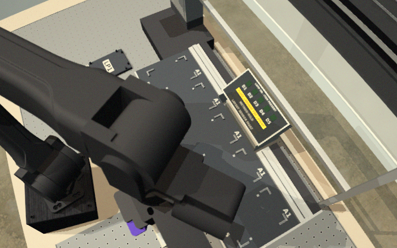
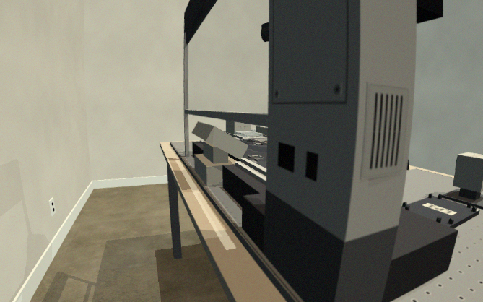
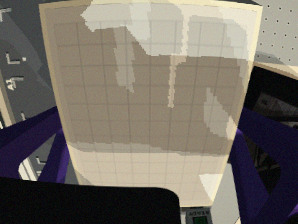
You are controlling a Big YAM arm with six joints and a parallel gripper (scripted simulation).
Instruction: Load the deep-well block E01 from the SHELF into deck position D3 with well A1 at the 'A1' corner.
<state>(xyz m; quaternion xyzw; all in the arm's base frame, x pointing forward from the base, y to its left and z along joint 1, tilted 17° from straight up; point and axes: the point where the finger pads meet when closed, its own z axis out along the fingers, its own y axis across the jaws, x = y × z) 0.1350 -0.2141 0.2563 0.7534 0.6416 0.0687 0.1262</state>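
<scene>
My hand is 60 mm short of the regrip nest RG, 230 mm to the right of it and 300 mm above it. Round my hand: ready key 50 mm behind, 570 mm to the left, 230 mm below; then shelf label 150 mm behind, 130 mm to the right, 310 mm below; then deep-well block 10 mm below.
</scene>
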